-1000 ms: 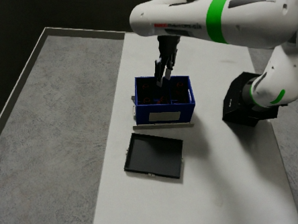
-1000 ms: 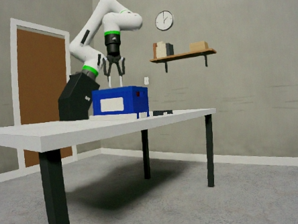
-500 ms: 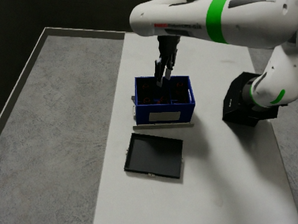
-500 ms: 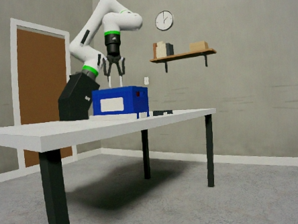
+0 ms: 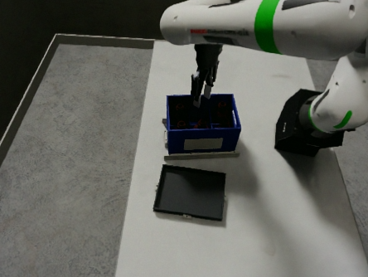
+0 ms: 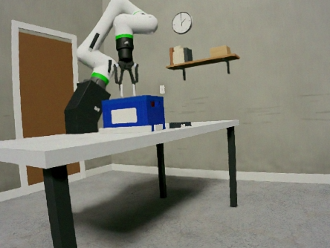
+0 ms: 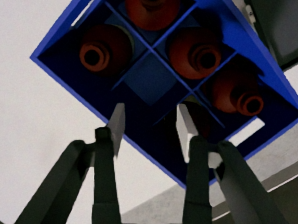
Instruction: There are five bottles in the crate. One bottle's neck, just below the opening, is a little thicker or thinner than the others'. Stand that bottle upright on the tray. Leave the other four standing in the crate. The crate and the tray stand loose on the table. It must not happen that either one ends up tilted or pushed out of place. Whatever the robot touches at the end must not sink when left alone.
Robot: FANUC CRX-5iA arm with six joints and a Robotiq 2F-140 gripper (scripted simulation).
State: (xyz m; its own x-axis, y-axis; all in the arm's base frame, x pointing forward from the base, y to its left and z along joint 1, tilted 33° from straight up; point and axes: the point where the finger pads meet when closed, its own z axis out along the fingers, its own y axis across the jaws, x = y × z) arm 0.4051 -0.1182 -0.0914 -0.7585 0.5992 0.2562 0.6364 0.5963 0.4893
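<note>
My hand is 13 cm above the crate and 4 cm to the right of it. Round my hand: dark tray (31 cm to the left, 20 cm below, 3 cm ahead).
</note>
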